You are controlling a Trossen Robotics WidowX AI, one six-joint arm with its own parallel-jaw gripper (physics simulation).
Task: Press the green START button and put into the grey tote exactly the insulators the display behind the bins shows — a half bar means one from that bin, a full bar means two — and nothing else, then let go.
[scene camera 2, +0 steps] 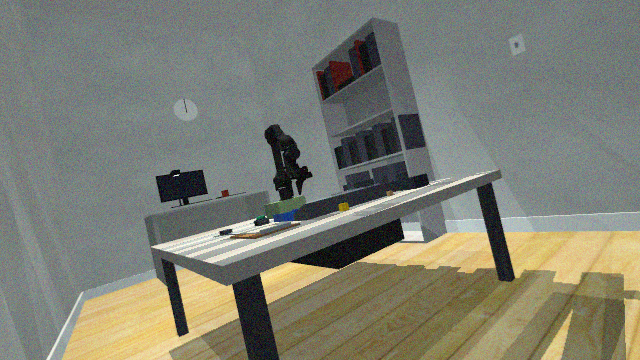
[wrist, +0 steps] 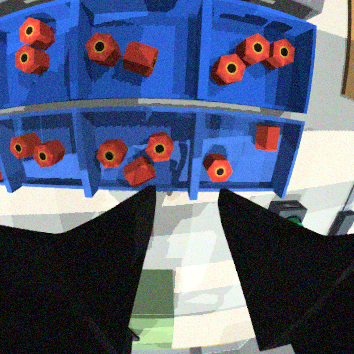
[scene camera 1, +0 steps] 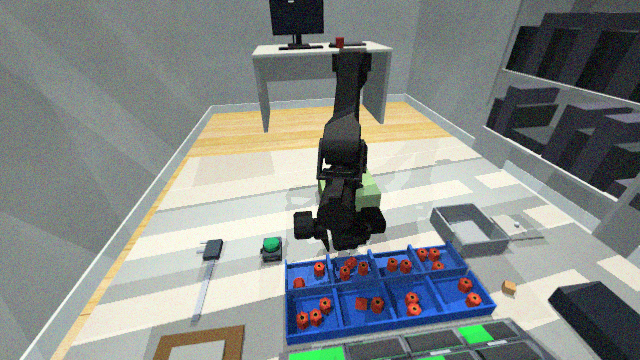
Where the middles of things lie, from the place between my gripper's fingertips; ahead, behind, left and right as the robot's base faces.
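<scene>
With the display strip [scene camera 2: 315,209], my hand is 23 cm short of it, 5 cm to the right of it and 7 cm above it. Going by their middles, the display strip is the nearest to my hand of the things named here. The grey tote [scene camera 1: 472,233] is 39 cm to the left of my hand and 7 cm below it, and the grey scraper tool [scene camera 1: 213,248] is 12 cm behind my hand, 32 cm to the right of it and 9 cm below it. Of the things named here, the grey tote is the farthest from my hand, going by their middles.
</scene>
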